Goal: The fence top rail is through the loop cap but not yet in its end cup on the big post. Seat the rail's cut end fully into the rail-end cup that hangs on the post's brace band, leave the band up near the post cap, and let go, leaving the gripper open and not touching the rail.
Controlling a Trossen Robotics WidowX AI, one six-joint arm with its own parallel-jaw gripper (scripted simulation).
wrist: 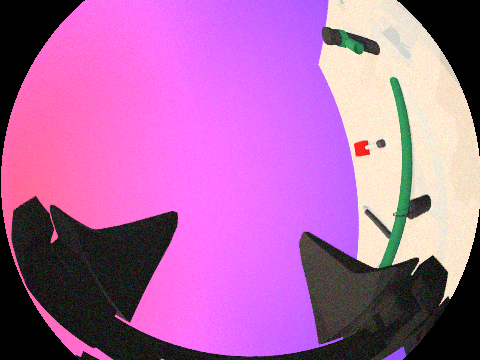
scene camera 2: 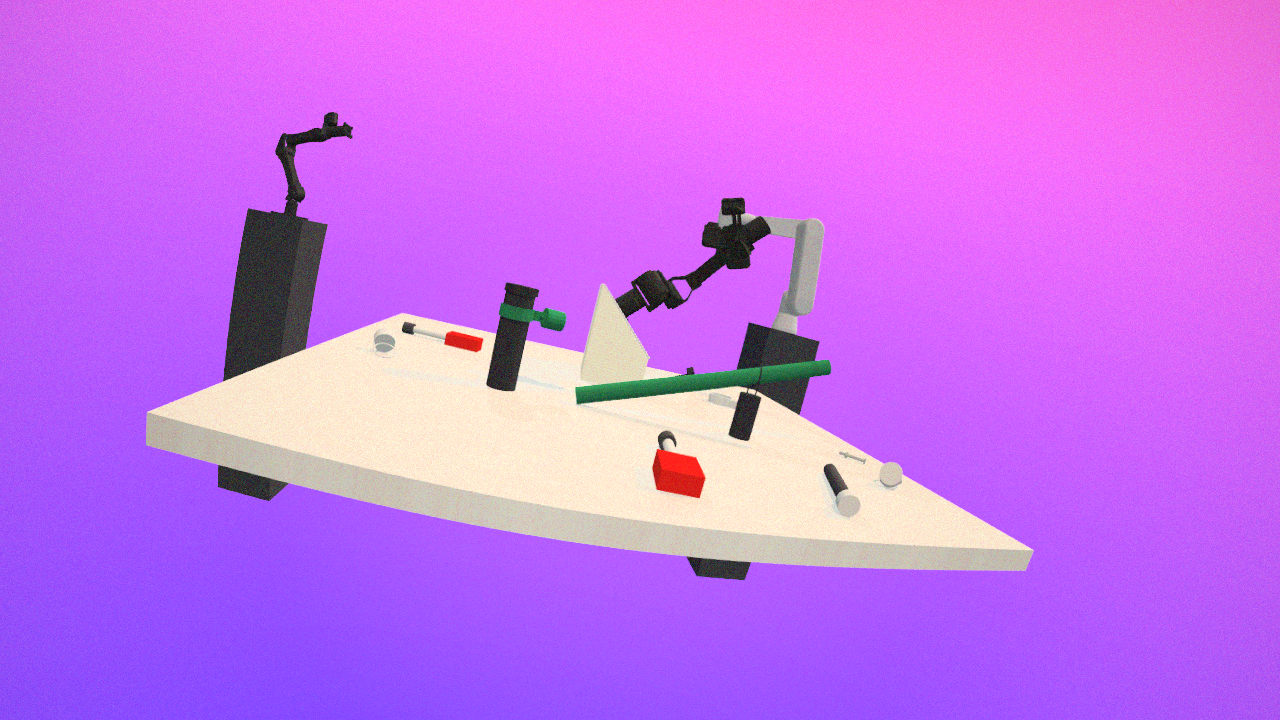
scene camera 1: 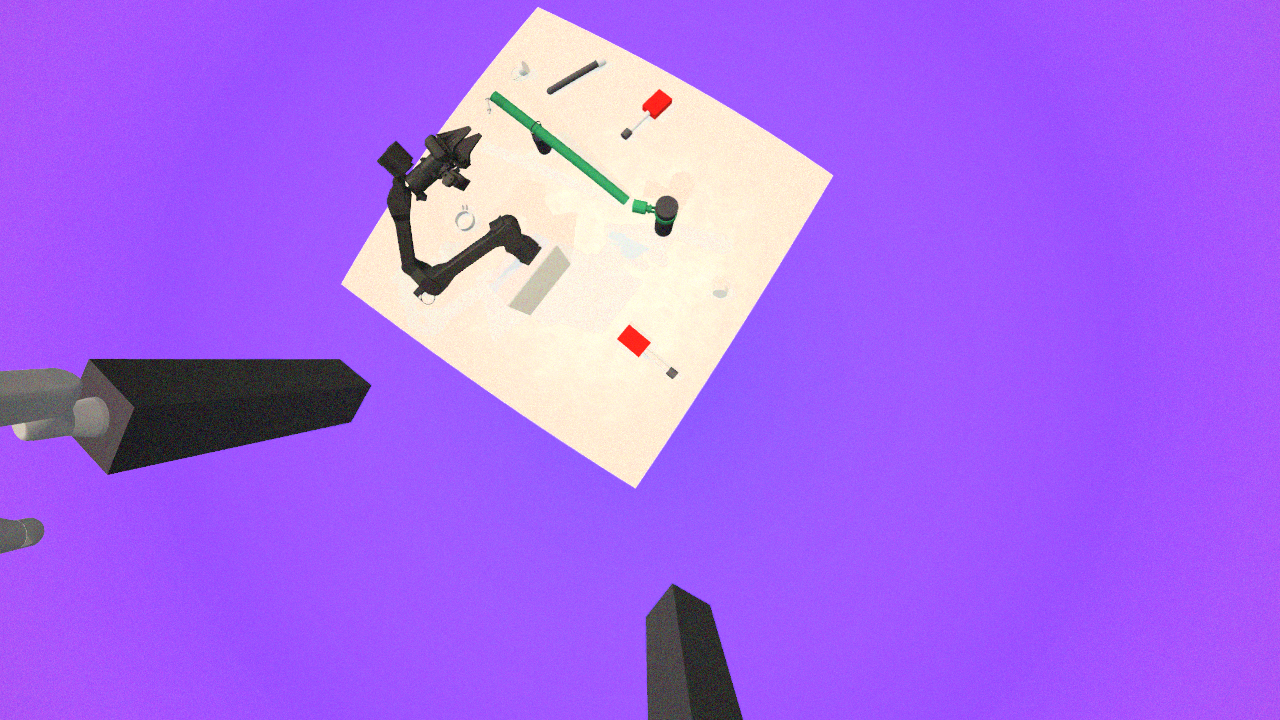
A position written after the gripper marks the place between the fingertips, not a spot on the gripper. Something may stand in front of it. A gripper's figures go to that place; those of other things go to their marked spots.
Labels:
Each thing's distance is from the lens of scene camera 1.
gripper [scene camera 1: 475, 131]: 1.12 m
green rail [scene camera 1: 540, 131]: 1.45 m
big dark post [scene camera 1: 666, 207]: 1.24 m
The marked spots on the big dark post and the green rail are 0.49 m apart.

